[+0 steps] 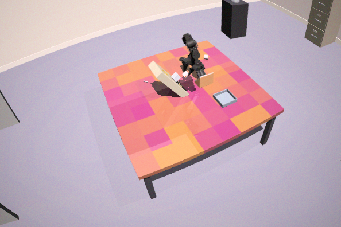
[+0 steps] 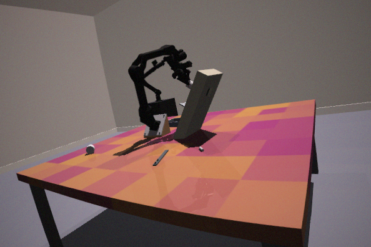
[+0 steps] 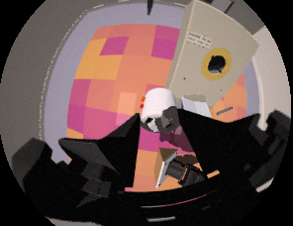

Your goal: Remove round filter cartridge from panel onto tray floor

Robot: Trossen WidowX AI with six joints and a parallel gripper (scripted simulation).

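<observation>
Now: the grey tray 290 mm behind my gripper tip, 250 mm below it and 130 mm to the left of it. From my gripper tip the other things lie so: cream service panel: 110 mm to the right, 100 mm below, 100 mm ahead; round grey filter cartridge: right at my gripper tip; small white peg: 360 mm to the right, 260 mm below, 260 mm ahead.
</observation>
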